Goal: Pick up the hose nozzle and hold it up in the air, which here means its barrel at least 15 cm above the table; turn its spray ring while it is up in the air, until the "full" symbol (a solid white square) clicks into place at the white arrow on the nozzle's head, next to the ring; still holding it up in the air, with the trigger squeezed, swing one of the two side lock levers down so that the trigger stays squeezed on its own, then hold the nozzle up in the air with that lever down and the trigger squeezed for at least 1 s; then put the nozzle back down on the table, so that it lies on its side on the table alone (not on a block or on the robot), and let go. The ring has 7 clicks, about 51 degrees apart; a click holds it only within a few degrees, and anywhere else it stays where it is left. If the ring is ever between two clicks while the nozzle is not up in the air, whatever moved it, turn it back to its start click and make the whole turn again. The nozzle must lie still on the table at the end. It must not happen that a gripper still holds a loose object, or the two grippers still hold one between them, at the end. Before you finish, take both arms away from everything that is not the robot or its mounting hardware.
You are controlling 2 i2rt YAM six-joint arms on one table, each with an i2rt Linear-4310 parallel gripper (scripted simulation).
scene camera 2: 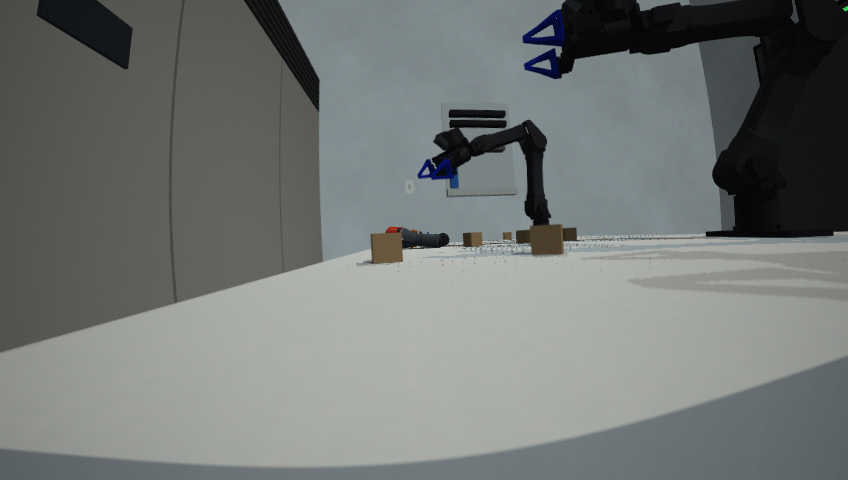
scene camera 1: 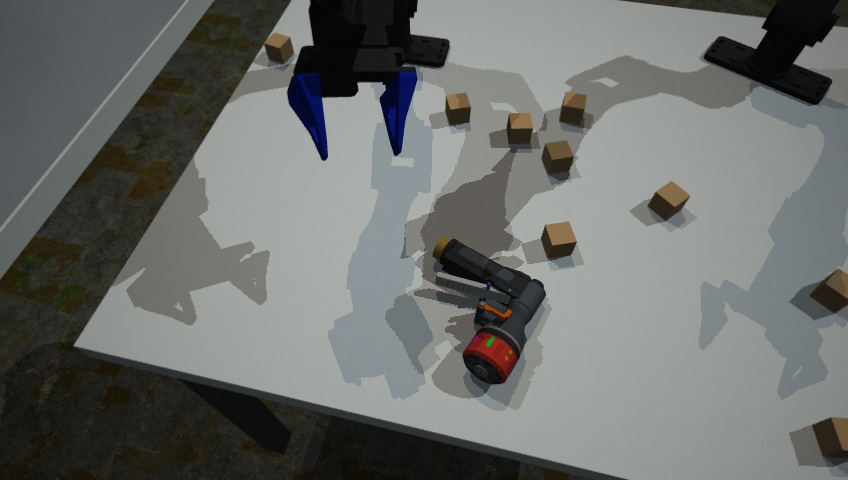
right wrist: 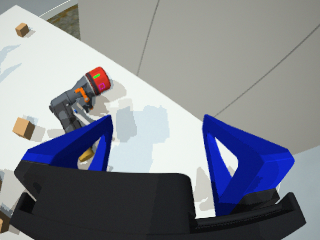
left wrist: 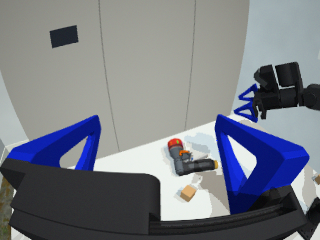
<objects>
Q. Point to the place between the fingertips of the right gripper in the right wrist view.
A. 157,121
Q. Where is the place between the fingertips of the left gripper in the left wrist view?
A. At 157,121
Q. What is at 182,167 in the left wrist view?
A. A hose nozzle.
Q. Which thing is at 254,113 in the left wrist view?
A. The right gripper.
</objects>
